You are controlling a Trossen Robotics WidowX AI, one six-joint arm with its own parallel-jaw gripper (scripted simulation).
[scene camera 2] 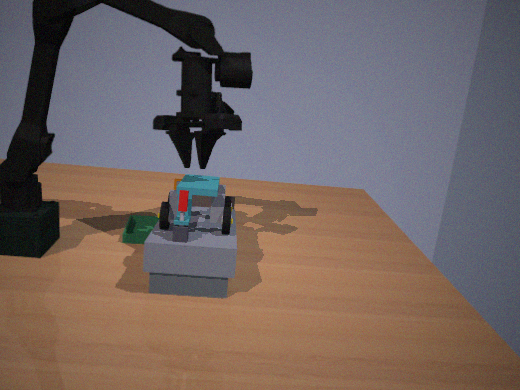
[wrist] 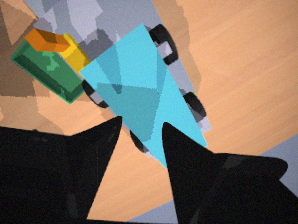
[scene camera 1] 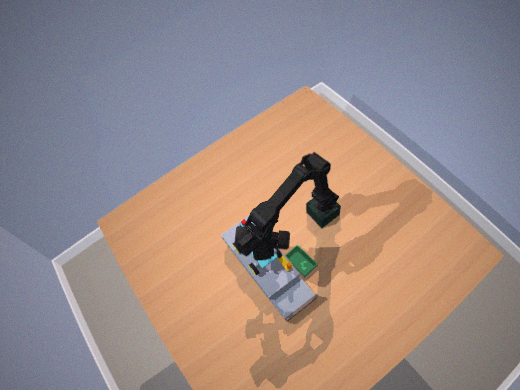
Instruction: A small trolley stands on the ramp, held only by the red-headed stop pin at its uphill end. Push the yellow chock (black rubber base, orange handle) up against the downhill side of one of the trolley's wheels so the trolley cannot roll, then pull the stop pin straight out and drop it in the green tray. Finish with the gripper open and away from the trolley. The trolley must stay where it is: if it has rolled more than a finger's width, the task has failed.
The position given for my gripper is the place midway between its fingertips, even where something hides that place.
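Yellow chock [wrist: 40, 40]. Trolley [scene camera 2: 221, 206], [wrist: 131, 77]. My gripper [scene camera 2: 194, 168], [wrist: 142, 123], [scene camera 1: 261, 244]. Green tray [wrist: 50, 65]. Grey ramp [scene camera 2: 208, 252], [scene camera 1: 272, 278].
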